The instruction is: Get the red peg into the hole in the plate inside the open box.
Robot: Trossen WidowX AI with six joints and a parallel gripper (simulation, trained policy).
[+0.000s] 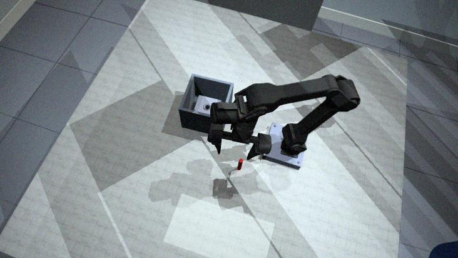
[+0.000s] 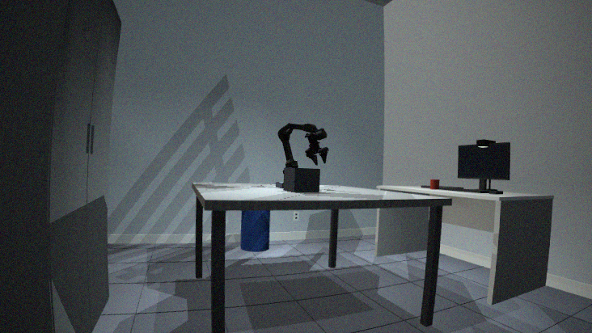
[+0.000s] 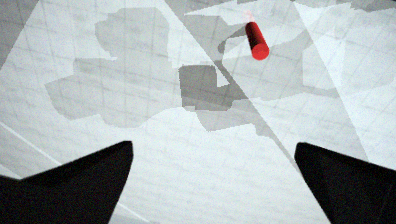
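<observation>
Now: the red peg 130 mm below my gripper tip, 30 mm to the right of it and 30 mm behind it. Also, from my gripper tip: light plate 210 mm to the right, 150 mm ahead, 120 mm below.
</observation>
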